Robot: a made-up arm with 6 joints. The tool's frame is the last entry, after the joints.
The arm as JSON. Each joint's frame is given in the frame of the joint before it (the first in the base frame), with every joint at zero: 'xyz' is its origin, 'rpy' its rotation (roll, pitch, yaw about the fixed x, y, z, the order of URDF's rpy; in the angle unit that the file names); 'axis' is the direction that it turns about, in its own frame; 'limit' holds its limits. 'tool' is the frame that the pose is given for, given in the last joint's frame.
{
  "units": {
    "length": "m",
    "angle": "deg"
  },
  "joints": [
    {
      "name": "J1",
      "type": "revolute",
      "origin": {
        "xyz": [
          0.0,
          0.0,
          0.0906
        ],
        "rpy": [
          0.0,
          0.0,
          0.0
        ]
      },
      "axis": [
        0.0,
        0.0,
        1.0
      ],
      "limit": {
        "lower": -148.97,
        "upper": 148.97
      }
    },
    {
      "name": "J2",
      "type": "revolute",
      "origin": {
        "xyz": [
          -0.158,
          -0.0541,
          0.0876
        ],
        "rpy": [
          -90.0,
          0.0,
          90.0
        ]
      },
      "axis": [
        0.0,
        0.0,
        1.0
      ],
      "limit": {
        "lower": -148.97,
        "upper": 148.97
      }
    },
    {
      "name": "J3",
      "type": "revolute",
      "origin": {
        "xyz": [
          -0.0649,
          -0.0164,
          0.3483
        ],
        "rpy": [
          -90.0,
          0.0,
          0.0
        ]
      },
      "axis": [
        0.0,
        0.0,
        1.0
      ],
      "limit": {
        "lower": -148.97,
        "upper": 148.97
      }
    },
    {
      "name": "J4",
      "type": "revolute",
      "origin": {
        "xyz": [
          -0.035,
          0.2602,
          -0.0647
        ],
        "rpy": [
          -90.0,
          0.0,
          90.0
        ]
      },
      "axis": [
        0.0,
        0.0,
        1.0
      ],
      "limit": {
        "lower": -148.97,
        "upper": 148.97
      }
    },
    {
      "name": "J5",
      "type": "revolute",
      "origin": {
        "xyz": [
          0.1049,
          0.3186,
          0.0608
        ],
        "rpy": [
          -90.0,
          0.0,
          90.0
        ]
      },
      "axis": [
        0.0,
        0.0,
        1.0
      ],
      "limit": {
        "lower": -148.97,
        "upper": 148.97
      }
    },
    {
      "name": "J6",
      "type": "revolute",
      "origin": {
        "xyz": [
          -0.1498,
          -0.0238,
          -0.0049
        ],
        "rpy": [
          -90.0,
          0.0,
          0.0
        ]
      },
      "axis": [
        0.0,
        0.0,
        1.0
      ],
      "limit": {
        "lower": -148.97,
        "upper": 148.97
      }
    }
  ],
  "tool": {
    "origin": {
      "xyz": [
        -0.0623,
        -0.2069,
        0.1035
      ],
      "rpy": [
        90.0,
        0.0,
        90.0
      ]
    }
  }
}
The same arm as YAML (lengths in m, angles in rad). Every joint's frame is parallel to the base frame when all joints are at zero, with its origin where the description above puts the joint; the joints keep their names.
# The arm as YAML. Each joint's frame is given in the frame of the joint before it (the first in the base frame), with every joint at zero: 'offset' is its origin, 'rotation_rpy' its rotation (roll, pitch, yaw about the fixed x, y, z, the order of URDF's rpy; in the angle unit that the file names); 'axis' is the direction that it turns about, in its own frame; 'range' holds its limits. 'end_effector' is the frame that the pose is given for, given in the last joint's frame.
length_unit: m
angle_unit: rad
chain:
  - id: J1
    offset: [0.0, 0.0, 0.0906]
    rotation_rpy: [0.0, 0.0, 0.0]
    axis: [0.0, 0.0, 1.0]
    range: [-2.6, 2.6]
  - id: J2
    offset: [-0.158, -0.0541, 0.0876]
    rotation_rpy: [0.0, 0.0, 0.0]
    axis: [-1.0, 0.0, 0.0]
    range: [-2.6, 2.6]
  - id: J3
    offset: [-0.3483, -0.0649, 0.0164]
    rotation_rpy: [0.0, 0.0, 0.0]
    axis: [0.0, 0.0, -1.0]
    range: [-2.6, 2.6]
  - id: J4
    offset: [0.2602, -0.035, 0.0647]
    rotation_rpy: [0.0, 0.0, 0.0]
    axis: [0.0, -1.0, 0.0]
    range: [-2.6, 2.6]
  - id: J5
    offset: [0.1049, -0.0608, 0.3186]
    rotation_rpy: [0.0, 0.0, 0.0]
    axis: [-1.0, 0.0, 0.0]
    range: [-2.6, 2.6]
  - id: J6
    offset: [0.0049, -0.0238, -0.1498]
    rotation_rpy: [0.0, 0.0, 0.0]
    axis: [0.0, 1.0, 0.0]
    range: [-2.6, 2.6]
end_effector:
  offset: [-0.2069, 0.1035, -0.0623]
  rotation_rpy: [0.0, 0.0, 0.0]

